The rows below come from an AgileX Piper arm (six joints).
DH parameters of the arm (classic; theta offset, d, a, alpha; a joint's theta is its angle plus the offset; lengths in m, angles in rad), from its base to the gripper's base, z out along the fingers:
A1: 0 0.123 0 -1.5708
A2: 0.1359 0 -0.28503 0
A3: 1.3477 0 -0.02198 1.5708
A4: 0 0.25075 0 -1.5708
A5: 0 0 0 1.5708
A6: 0 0.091 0 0
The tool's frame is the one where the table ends.
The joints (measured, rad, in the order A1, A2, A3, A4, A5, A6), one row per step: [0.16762 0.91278 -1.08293 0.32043 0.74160 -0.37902]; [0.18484 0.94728 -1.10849 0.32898 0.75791 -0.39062]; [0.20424 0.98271 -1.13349 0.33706 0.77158 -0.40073]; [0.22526 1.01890 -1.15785 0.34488 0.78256 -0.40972]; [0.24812 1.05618 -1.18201 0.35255 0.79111 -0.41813]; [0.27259 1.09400 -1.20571 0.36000 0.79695 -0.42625]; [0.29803 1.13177 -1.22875 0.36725 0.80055 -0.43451]
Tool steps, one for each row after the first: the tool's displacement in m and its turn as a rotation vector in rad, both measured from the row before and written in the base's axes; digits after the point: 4 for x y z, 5 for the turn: [0.0071 0.0052 0.0008 -0.00691 0.02099 0.02953]; [0.0073 0.0059 0.0004 -0.00594 0.02030 0.03035]; [0.0075 0.0066 -0.0001 -0.00510 0.01943 0.03070]; [0.0077 0.0074 -0.0005 -0.00464 0.01855 0.03155]; [0.0077 0.0081 -0.0009 -0.00434 0.01703 0.03214]; [0.0076 0.0087 -0.0013 -0.00434 0.01539 0.03241]
